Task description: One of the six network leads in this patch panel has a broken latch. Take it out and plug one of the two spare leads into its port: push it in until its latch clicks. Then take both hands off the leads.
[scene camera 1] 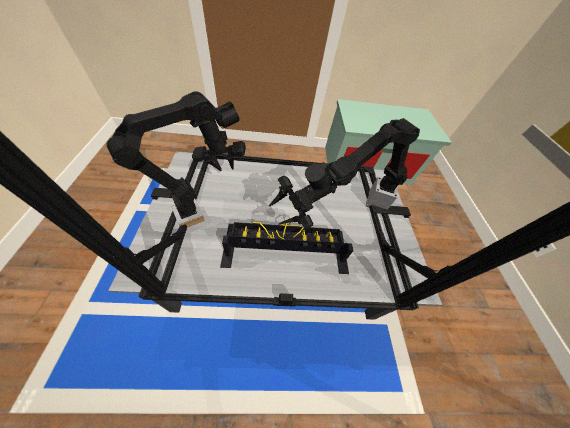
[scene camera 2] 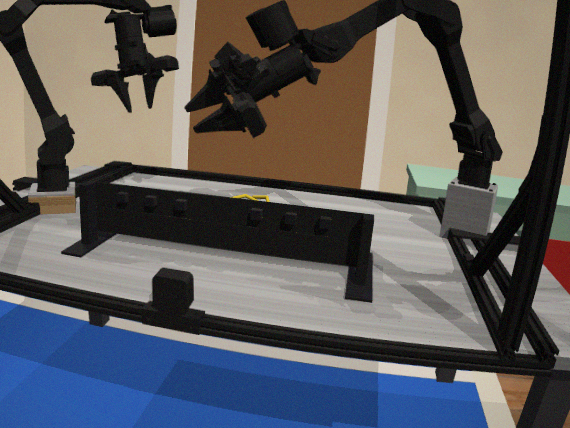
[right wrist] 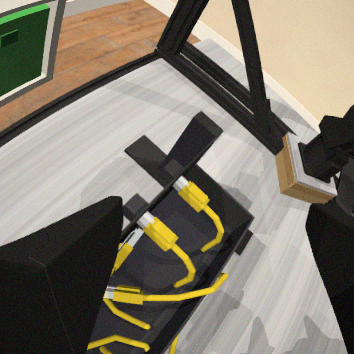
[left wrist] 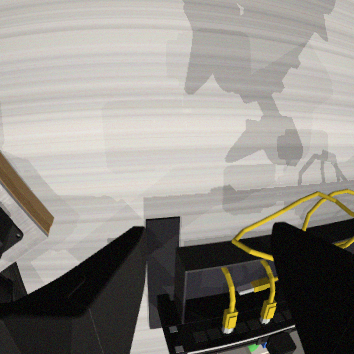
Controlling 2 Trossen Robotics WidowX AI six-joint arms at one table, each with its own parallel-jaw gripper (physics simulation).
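Places are measured from the left arm's base along level axes (x ahead, y left, z up), in metres.
Pixels of known places: left gripper, between the fingertips: [scene camera 1: 227, 169] [scene camera 2: 140, 110] [left wrist: 209, 236]; right gripper, between the fingertips: [scene camera 1: 274, 215] [scene camera 2: 189, 119] [right wrist: 219, 212]; left arm's base, origin of its link: [scene camera 1: 186, 210] [scene camera 2: 52, 187] [right wrist: 313, 162]; right arm's base, origin of its link: [scene camera 1: 387, 186] [scene camera 2: 474, 184].
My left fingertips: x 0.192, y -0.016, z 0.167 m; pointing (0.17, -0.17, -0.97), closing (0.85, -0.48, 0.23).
Ahead of a thing's pixels: the offset from my left fingertips to its top centre. "spot": to the spot under its first point. Level surfaces: height alone.
The black patch panel @(dz -0.102, dx +0.101, dy -0.319 m) [scene camera 1: 287, 246] [scene camera 2: 215, 230] stands on two feet. Yellow leads stand in it at the left [scene camera 1: 245, 233] [left wrist: 230, 319] [right wrist: 194, 196], beside that one @(dz -0.116, dx -0.002, dy -0.264 m) [scene camera 1: 258, 233] [left wrist: 268, 310] [right wrist: 160, 232], and three more towards the right end in scene camera 1. In the right wrist view, two leads lie loose behind the panel: one slanting lead @(spot: dz -0.175, dx +0.013, dy -0.273 m) [right wrist: 124, 255] and one lying across [right wrist: 127, 295]. Which latch is broken cannot be made out. My left gripper [scene camera 1: 225, 167] [scene camera 2: 140, 109] [left wrist: 209, 236] is open, high behind the panel's left. My right gripper [scene camera 1: 276, 214] [scene camera 2: 190, 120] [right wrist: 219, 212] is open and tilted above the panel, holding nothing.
A black frame [scene camera 2: 350, 347] edges the table @(dz -0.211 m) [scene camera 1: 300, 280], with a small black block @(spot: dz -0.157, dx -0.023, dy -0.503 m) [scene camera 1: 285, 299] [scene camera 2: 172, 290] at the front middle. Yellow cable loops [left wrist: 280, 215] [scene camera 2: 252, 197] rise behind the panel. The left arm's wood-edged base [right wrist: 305, 187] shows in the right wrist view.
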